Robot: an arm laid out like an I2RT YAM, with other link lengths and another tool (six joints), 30 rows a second.
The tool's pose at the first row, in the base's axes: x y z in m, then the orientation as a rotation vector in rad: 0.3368, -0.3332, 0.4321, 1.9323, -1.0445, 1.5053
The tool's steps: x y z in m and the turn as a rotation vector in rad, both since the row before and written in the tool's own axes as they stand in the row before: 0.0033, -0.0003, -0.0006, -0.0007, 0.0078, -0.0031; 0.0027, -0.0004, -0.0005, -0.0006, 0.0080, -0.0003; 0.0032, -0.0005, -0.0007, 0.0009, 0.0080, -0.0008; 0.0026, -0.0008, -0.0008, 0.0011, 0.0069, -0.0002; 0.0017, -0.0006, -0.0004, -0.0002, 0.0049, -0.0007; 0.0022, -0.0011, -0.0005, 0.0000, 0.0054, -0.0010; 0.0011, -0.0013, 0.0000, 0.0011, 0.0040, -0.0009; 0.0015, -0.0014, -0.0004, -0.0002, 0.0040, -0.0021; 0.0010, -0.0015, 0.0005, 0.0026, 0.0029, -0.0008; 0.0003, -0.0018, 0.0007, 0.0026, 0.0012, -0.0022; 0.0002, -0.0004, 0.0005, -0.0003, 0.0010, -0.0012
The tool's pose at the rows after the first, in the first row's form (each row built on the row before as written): 0.3370, -0.3335, 0.4354, 1.9252, -1.0381, 1.5094; 0.3373, -0.3336, 0.4382, 1.9173, -1.0347, 1.5153; 0.3376, -0.3336, 0.4415, 1.9105, -1.0298, 1.5220; 0.3380, -0.3332, 0.4443, 1.9047, -1.0260, 1.5283; 0.3384, -0.3330, 0.4461, 1.9001, -1.0232, 1.5317; 0.3392, -0.3325, 0.4484, 1.8952, -1.0198, 1.5355; 0.3403, -0.3320, 0.4496, 1.8923, -1.0164, 1.5391; 0.3413, -0.3312, 0.4513, 1.8888, -1.0125, 1.5409; 0.3429, -0.3309, 0.4523, 1.8880, -1.0088, 1.5448; 0.3448, -0.3304, 0.4526, 1.8891, -1.0043, 1.5465; 0.3454, -0.3306, 0.4527, 1.8882, -1.0027, 1.5464
